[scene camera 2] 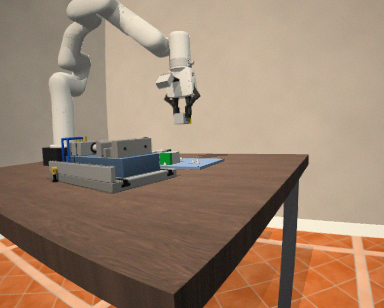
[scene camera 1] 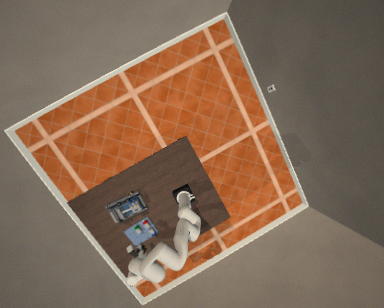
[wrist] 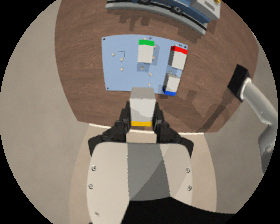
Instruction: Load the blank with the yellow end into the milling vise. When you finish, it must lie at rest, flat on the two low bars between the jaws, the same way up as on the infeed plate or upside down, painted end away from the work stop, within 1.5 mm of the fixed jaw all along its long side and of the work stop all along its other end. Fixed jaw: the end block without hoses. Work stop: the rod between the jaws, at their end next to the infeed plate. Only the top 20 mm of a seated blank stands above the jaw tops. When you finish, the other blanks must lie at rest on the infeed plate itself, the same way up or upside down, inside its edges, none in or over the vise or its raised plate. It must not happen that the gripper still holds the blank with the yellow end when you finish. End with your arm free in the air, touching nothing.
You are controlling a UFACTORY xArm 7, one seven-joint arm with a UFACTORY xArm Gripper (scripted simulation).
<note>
I see my gripper (scene camera 2: 182, 118), a yellow-ended blank (wrist: 142, 99) and a milling vise (scene camera 2: 130, 166).
My gripper shows as well in the wrist view (wrist: 142, 108).
</note>
